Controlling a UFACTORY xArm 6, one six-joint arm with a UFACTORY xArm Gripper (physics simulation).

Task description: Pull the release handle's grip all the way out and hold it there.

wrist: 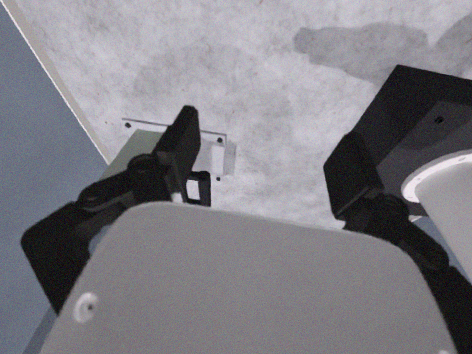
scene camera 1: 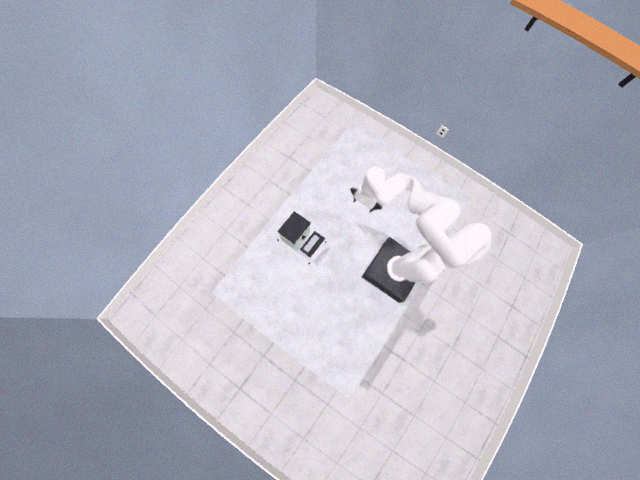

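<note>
The release handle's housing (scene camera 1: 294, 228) (wrist: 134, 151) has a black top and a grey-green body, on a thin plate with dark screws. Its grip (scene camera 1: 318, 236) (wrist: 204, 189) is a black rectangular frame beside the housing, on the side towards the robot base. My gripper (scene camera 1: 363, 202) (wrist: 266, 137) is open and empty. It hangs above the table, up and right of the handle in the scene view, apart from the grip. In the wrist view the left finger and the gripper body hide part of the housing and grip.
The black base block (scene camera 1: 385, 255) (wrist: 400, 95) carries the white arm, right of the handle in the scene view. Both stand on the pale marbled surface (scene camera 1: 310, 315). Tiled floor surrounds it. An orange shelf (scene camera 1: 584, 28) and a socket (scene camera 1: 442, 130) are on the wall.
</note>
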